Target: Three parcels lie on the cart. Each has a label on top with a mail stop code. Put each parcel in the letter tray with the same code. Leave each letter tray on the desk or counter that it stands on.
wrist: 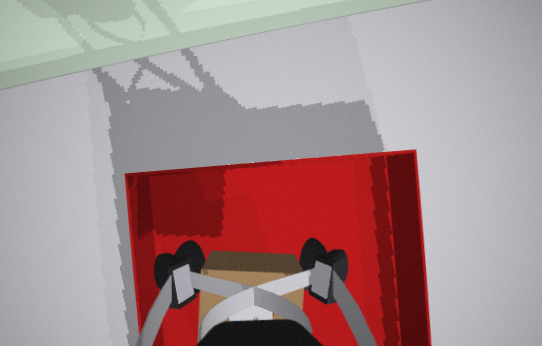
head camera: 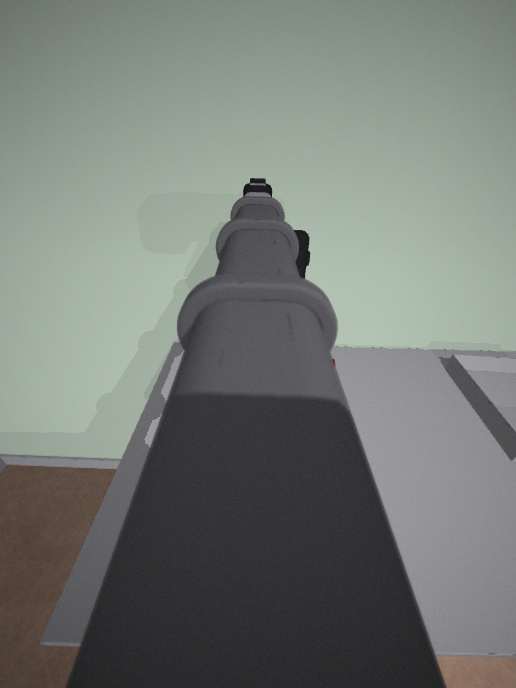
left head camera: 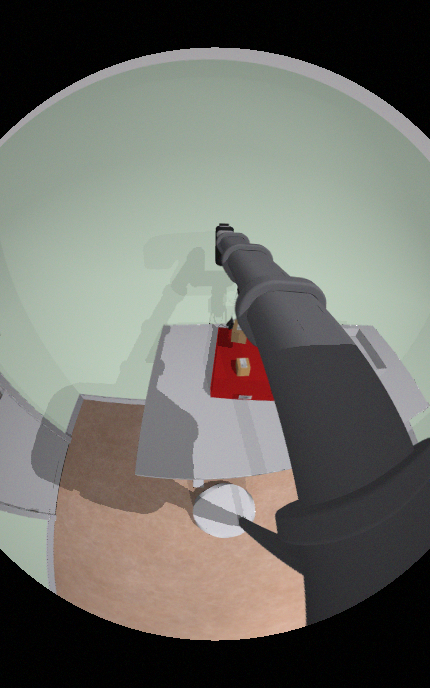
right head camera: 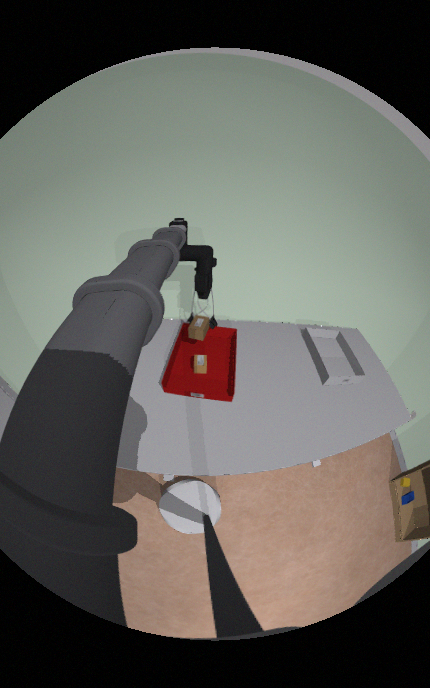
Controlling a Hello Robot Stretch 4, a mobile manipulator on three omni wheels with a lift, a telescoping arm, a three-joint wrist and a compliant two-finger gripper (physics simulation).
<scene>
same spot on grey desk: (wrist: 454,87) = (head camera: 354,364)
</scene>
